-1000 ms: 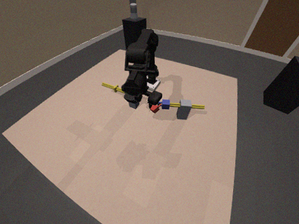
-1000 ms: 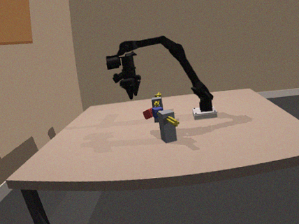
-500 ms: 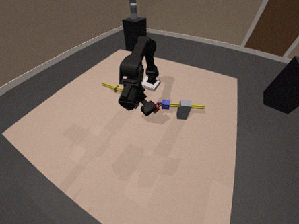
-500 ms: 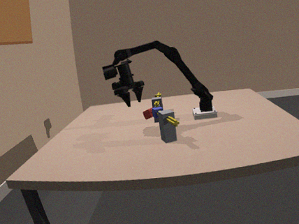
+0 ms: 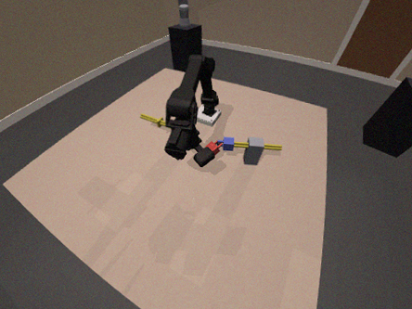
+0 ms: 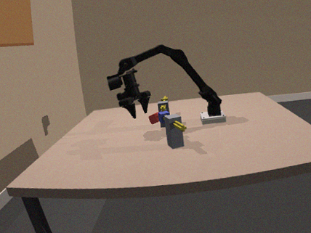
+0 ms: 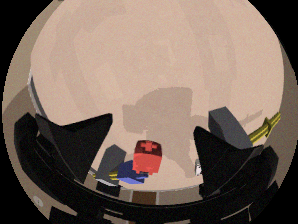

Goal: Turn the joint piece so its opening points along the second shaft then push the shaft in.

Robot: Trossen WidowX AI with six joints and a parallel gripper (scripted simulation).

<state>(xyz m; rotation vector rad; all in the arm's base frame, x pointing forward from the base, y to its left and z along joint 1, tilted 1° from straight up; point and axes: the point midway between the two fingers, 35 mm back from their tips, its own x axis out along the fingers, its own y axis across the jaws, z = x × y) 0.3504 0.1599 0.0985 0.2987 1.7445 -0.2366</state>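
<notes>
The red joint piece is 8 cm behind my gripper tip, 3 cm to the left of it and 1 cm below it.
</notes>
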